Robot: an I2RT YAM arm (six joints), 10 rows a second.
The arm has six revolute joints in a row. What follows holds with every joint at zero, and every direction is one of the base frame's. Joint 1 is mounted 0.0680 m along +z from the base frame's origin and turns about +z. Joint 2 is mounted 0.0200 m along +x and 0.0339 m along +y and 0.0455 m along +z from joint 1 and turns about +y. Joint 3 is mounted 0.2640 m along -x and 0.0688 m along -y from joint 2 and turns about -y. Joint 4 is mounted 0.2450 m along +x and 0.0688 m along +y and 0.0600 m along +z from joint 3 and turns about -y. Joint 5 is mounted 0.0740 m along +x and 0.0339 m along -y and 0.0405 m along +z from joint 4 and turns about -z. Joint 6 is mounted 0.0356 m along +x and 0.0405 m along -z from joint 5 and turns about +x. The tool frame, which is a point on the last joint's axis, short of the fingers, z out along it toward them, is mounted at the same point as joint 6; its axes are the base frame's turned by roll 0.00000, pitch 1.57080 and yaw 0.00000 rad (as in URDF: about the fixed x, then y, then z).
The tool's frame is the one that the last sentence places.
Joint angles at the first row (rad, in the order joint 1, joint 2, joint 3, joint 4, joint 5, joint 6):
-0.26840, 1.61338, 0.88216, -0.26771, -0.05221, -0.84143
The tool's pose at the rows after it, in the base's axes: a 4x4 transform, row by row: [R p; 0 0 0 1], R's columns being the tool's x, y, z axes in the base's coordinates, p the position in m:
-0.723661, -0.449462, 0.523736, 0.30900; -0.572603, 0.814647, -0.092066, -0.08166; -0.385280, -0.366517, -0.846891, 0.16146; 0, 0, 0, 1
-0.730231, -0.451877, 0.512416, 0.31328; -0.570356, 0.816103, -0.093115, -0.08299; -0.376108, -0.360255, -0.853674, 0.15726; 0, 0, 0, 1
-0.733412, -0.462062, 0.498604, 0.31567; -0.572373, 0.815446, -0.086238, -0.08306; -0.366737, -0.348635, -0.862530, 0.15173; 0, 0, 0, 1
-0.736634, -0.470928, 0.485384, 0.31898; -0.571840, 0.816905, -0.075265, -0.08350; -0.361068, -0.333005, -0.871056, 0.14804; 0, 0, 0, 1
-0.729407, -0.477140, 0.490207, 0.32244; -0.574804, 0.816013, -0.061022, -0.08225; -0.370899, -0.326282, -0.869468, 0.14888; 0, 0, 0, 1
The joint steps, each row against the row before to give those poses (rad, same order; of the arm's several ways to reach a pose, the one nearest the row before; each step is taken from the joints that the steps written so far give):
0.00473, 0.03672, 0.02148, 0.00225, 0.00457, 0.00499
-0.00009, 0.02750, 0.01479, 0.00006, 0.00393, 0.00081
0.00145, 0.02364, 0.00615, 0.00001, -0.00231, -0.00305
0.00057, 0.02344, 0.01485, -0.00920, -0.00690, -0.00038
0.00498, 0.00851, 0.01346, -0.00302, -0.01260, 0.00184

